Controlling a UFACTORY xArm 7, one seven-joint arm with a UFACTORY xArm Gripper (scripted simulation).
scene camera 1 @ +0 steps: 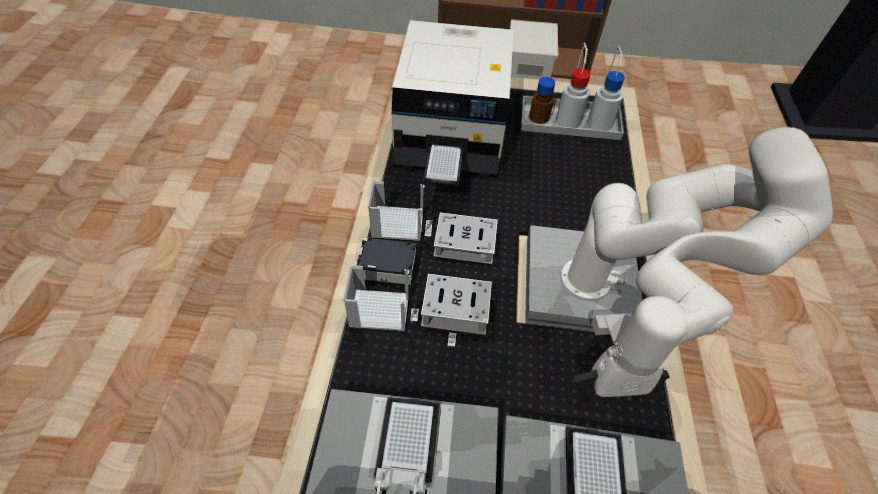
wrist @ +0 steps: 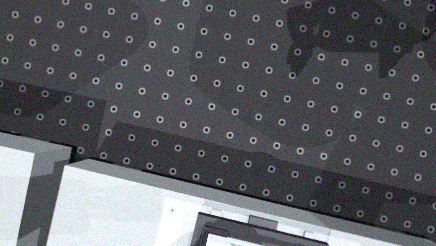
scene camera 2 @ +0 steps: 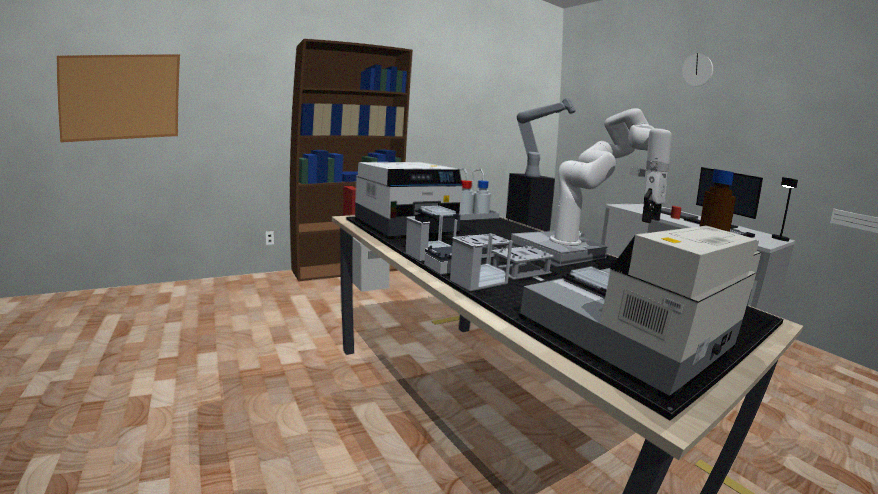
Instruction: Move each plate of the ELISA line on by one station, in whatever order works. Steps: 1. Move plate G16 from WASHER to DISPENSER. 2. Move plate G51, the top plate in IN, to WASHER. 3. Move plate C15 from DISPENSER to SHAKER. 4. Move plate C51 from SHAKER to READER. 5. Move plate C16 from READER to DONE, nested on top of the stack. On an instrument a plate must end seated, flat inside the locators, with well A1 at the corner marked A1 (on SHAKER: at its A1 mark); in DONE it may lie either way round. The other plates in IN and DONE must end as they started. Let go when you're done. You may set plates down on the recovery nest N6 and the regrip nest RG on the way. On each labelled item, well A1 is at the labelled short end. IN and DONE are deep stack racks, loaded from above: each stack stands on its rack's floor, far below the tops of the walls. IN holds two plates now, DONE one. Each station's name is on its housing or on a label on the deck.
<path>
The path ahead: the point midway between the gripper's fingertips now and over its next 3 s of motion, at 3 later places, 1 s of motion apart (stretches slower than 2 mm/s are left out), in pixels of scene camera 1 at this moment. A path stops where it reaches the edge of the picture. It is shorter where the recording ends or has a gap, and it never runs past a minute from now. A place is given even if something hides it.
My gripper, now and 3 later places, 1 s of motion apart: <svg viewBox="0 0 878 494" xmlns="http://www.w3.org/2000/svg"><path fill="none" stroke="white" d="M608 395L614 442L611 451L606 457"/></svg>
</path>
